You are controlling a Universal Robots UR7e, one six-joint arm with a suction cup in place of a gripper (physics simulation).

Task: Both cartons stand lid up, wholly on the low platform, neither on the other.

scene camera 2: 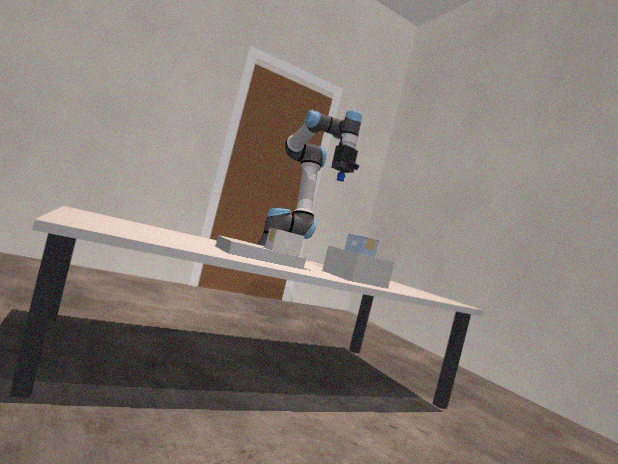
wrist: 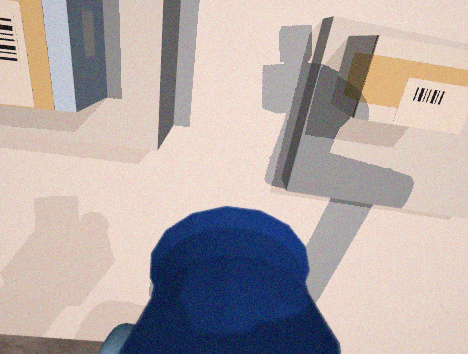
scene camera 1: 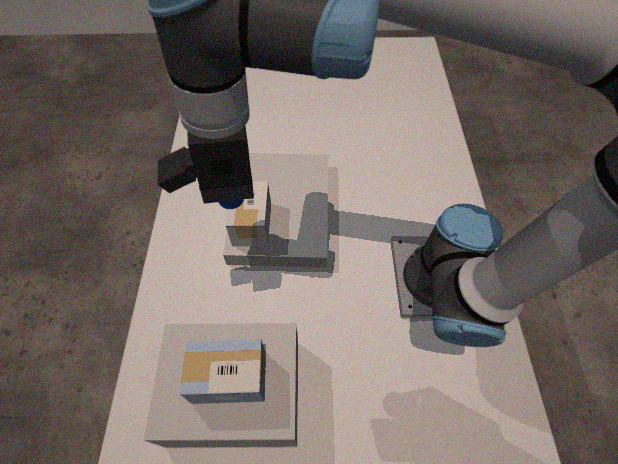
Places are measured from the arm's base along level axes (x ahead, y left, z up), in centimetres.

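Where they show: hand, its tool point: point(scene camera 2: 340, 180) point(wrist: 229, 274).
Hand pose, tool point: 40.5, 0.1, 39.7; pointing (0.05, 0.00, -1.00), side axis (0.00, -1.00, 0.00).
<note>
Each offset is from my tool point to the top centre of the thing, as dx, dy, dz. "spot": to the spot under its first point. Level surfaces: height alone.
A white carton with an orange stripe and a barcode label on top @[spot: +0.0, -16.6, -28.0] point(scene camera 1: 246, 217) point(scene camera 2: 287, 241) point(wrist: 385, 82) stands on the low platform @[-8.2, -26.4, -36.6] point(scene camera 1: 290, 172) point(scene camera 2: 260, 254) point(wrist: 435, 165), near its left edge in scene camera 1. A blue carton with an orange stripe and a barcode label on top point(scene camera 1: 196, 367) point(scene camera 2: 361, 245) point(wrist: 60, 60) stands flat on the taller block @[+7.1, +16.3, -29.4] point(scene camera 1: 165, 400) point(scene camera 2: 370, 270) point(wrist: 140, 75). My gripper, a blue suction cup point(scene camera 1: 231, 204) point(scene camera 2: 341, 176) point(wrist: 228, 250), is open and holds nothing. It hangs well above both cartons; scene camera 1 shows it overlapping the white carton's far end.
The arm's base point(scene camera 1: 425, 275) stands right of the low platform on the table @[dz -41.4] point(scene camera 1: 360, 125) point(scene camera 2: 150, 237). The arm arches above the table and casts shadows on the low platform and white carton. A gap separates the platform from the taller block.
</note>
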